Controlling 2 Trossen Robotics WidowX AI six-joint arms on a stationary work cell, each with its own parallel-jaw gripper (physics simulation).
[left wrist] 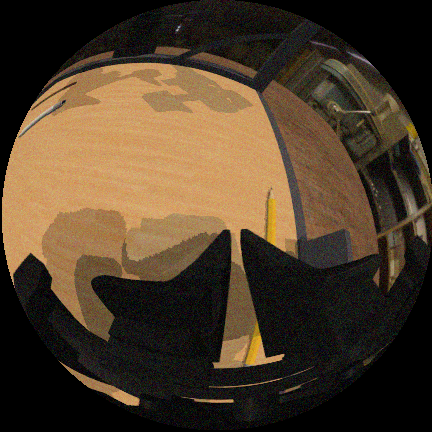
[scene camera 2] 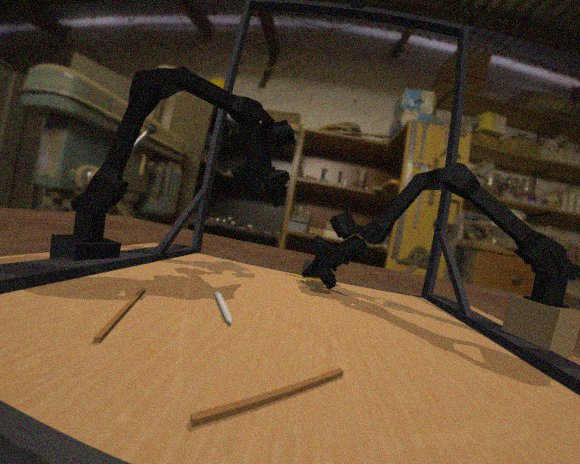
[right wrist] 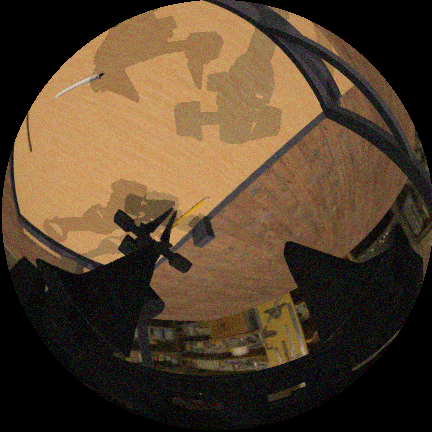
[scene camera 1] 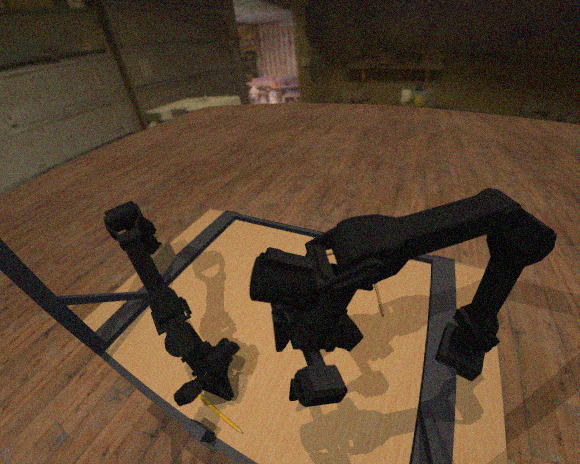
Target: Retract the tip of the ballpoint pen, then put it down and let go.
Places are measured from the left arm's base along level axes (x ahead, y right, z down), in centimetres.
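Pixels of known places: left gripper, fingertip midpoint: [left wrist: 234, 235] [scene camera 2: 302, 275] [right wrist: 174, 208] [scene camera 1: 231, 398]; right gripper, fingertip midpoint: [scene camera 2: 268, 203] [right wrist: 221, 251] [scene camera 1: 284, 373]; left arm's base, link origin: [scene camera 2: 545, 302] [scene camera 1: 150, 248]; right arm's base, link origin: [left wrist: 135, 45] [scene camera 2: 87, 239] [scene camera 1: 464, 345].
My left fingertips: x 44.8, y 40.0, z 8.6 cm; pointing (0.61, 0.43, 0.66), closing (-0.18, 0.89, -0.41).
Note:
Ahead of a thing's pixels: the offset from my left fingertips to its top centre.
A slim white pen with a dark end @(dx +21.8, dy -29.6, dz +0.5 cm) [scene camera 2: 223, 307] [left wrist: 42, 118] [right wrist: 79, 84] lies on the table, apart from both grippers; whether its tip is out is too small to tell. It does not show in scene camera 1. My left gripper [scene camera 1: 230, 396] [scene camera 2: 329, 285] [left wrist: 234, 235] [right wrist: 174, 208] is low over the table, its fingers nearly together with a thin empty gap. A yellow pencil @(dx -4.2, dy +2.7, dz +1.1 cm) [scene camera 1: 221, 414] [left wrist: 271, 220] [right wrist: 191, 213] passes beneath one of its fingers, not between them. My right gripper [right wrist: 221, 251] is wide open and empty, high above the table.
Two brown sticks @(dx +35.5, dy -36.5, dz +1.1 cm) [scene camera 2: 120, 316] @(dx +14.4, dy -50.3, dz +1.1 cm) [scene camera 2: 267, 397] lie on the table; one is near the pen. Dark frame rails [scene camera 1: 442, 290] [left wrist: 282, 140] [right wrist: 270, 162] edge the wooden table top. The right arm spans scene camera 1 and hides part of the table.

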